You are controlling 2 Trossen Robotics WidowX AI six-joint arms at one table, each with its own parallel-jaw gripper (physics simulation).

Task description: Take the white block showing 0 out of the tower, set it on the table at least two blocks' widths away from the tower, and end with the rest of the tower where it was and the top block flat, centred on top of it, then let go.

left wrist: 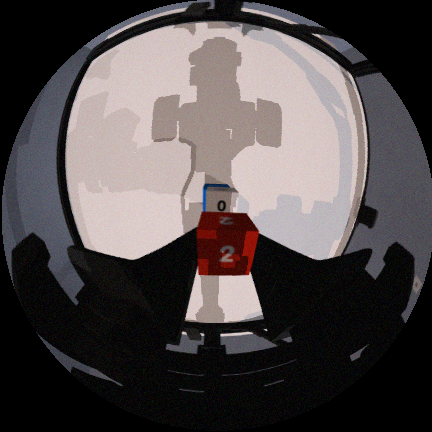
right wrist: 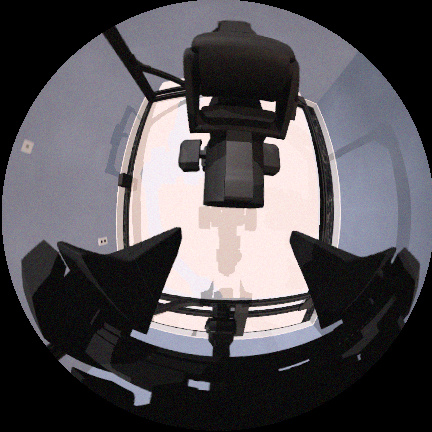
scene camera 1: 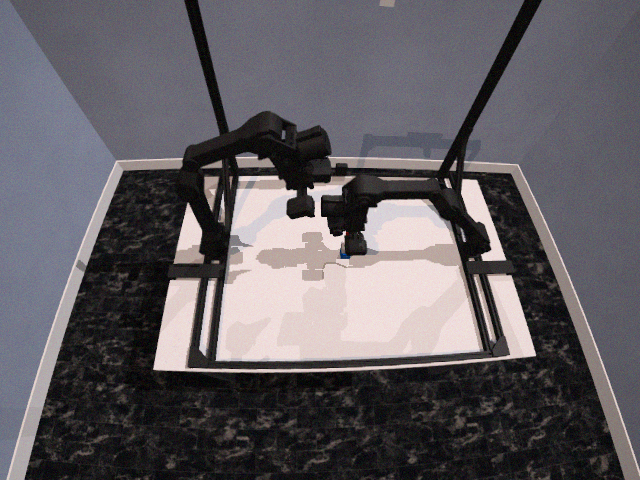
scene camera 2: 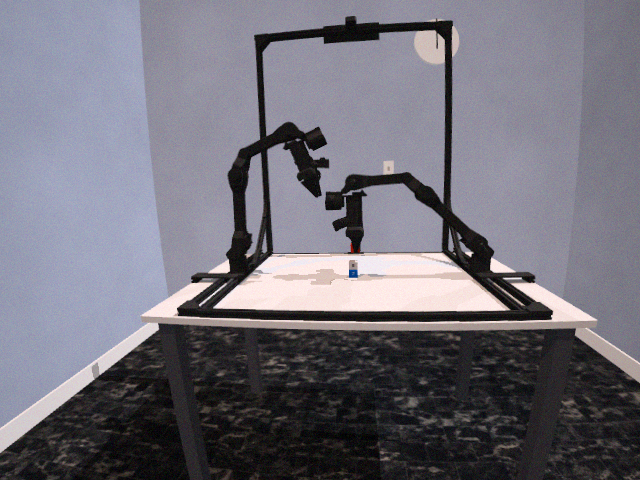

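Where they show: left gripper, fingertip midpoint: (left wrist: 222, 232) (scene camera 1: 350, 240) (scene camera 2: 355, 251); right gripper, fingertip midpoint: (right wrist: 237, 234) (scene camera 1: 312, 202) (scene camera 2: 319, 196); left arm's base, origin of the base link: (left wrist: 211, 330) (scene camera 1: 470, 250) (scene camera 2: 480, 270); right arm's base, origin of the base link: (right wrist: 220, 310) (scene camera 1: 215, 251) (scene camera 2: 238, 271).
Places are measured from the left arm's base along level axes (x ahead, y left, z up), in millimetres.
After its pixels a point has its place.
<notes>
The white block (scene camera 2: 353, 264) {x 467, y 14, z 30 mm} (left wrist: 221, 198) {x 476, y -3, z 38 mm} shows a 0 and sits on the blue block (scene camera 1: 344, 254) {x 473, y 16, z 9 mm} (scene camera 2: 353, 274) {x 467, y 18, z -7 mm} (left wrist: 205, 199), which stands on the table (scene camera 1: 289, 330) {x 657, y 265, z -19 mm}. My left gripper (scene camera 1: 354, 252) (scene camera 2: 355, 250) {x 458, y -2, z 75 mm} (left wrist: 222, 232) {x 458, y -2, z 75 mm} points down, shut on the red block (scene camera 2: 354, 246) (left wrist: 226, 255) {x 460, y -3, z 104 mm} marked 2. The red block is apart from the white one, higher and farther back in the scene camera 2 view. In the left wrist view it hides part of the white block. My right gripper (scene camera 1: 301, 207) {x 587, y 0, z 280 mm} (scene camera 2: 317, 195) {x 587, y 0, z 280 mm} (right wrist: 237, 234) {x 587, y 0, z 280 mm} is open and empty, high above the table.
A black frame (scene camera 1: 330, 363) {x 535, y 368, z -5 mm} (scene camera 2: 356, 314) {x 457, y 379, z 0 mm} runs around the table, with uprights and a top bar (scene camera 2: 294, 34) {x 713, y -340, z 1005 mm}. My right arm reaches in from the picture's left, near my left gripper's side. In the right wrist view, my left arm (right wrist: 240, 65) shows ahead of the open fingers.
</notes>
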